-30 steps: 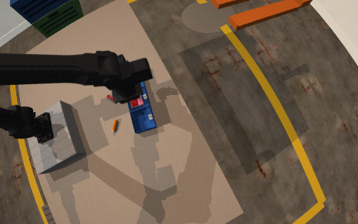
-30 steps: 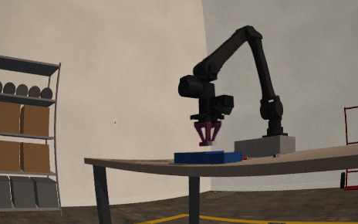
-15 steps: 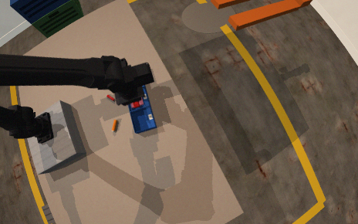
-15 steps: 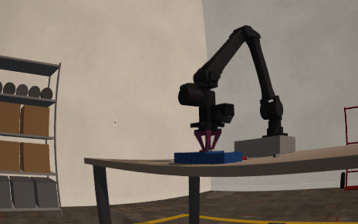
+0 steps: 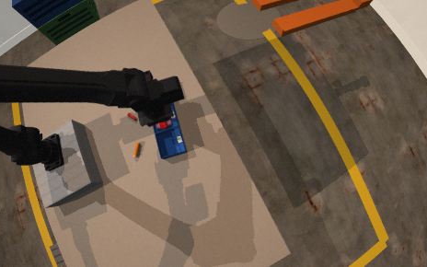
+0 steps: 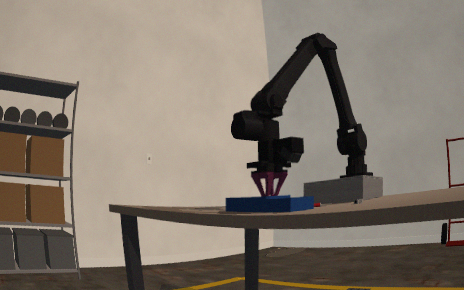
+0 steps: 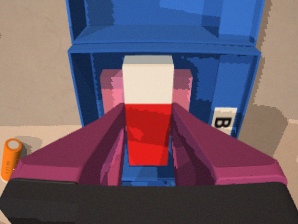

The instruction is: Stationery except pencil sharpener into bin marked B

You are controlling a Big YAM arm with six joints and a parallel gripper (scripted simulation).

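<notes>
My gripper is now 20 mm above the joined blue bins and 10 mm short of it. Also, from my hand: pink eraser block (20 mm below); then red-and-white eraser (10 mm to the left); then small red piece (110 mm behind, 70 mm to the left, 30 mm below).
</notes>
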